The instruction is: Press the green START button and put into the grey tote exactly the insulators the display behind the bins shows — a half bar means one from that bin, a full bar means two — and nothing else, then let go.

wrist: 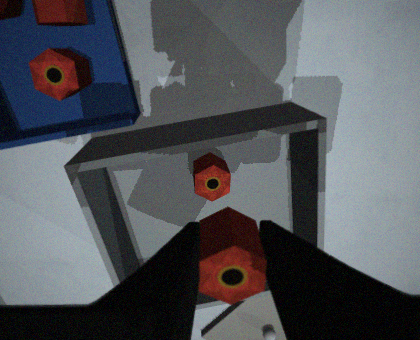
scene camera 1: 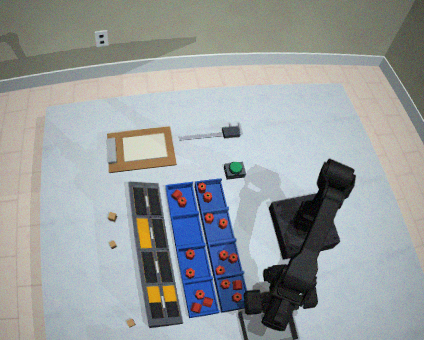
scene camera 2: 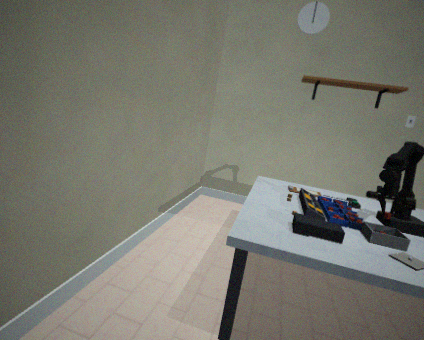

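Observation:
My gripper (wrist: 229, 231) is shut on a red hexagonal insulator (wrist: 232, 291) (scene camera 2: 387, 216), held upright above the grey tote (scene camera 1: 243, 325) (scene camera 2: 385, 242) (wrist: 200, 129). Another red insulator (wrist: 212, 175) stands inside the tote. The blue bins (scene camera 1: 186, 227) form two columns of four; the second bin from the top in the left column is empty, the others hold red insulators. The display (scene camera 1: 166, 321) has a full yellow bar (scene camera 1: 143, 233) in its second row, left, and half bars (scene camera 1: 153, 294) (scene camera 1: 169, 293) left and right in its bottom row. The green START button (scene camera 1: 235, 167) is beyond the bins.
The tote stands close to the bins' near end. A black box (scene camera 2: 318, 229) stands near the table edge, and a flat grey plate (scene camera 2: 407, 260) lies past the tote. A clipboard (scene camera 1: 172, 146), a caliper-like tool (scene camera 1: 231, 132) and small wooden blocks (scene camera 1: 112, 216) lie around.

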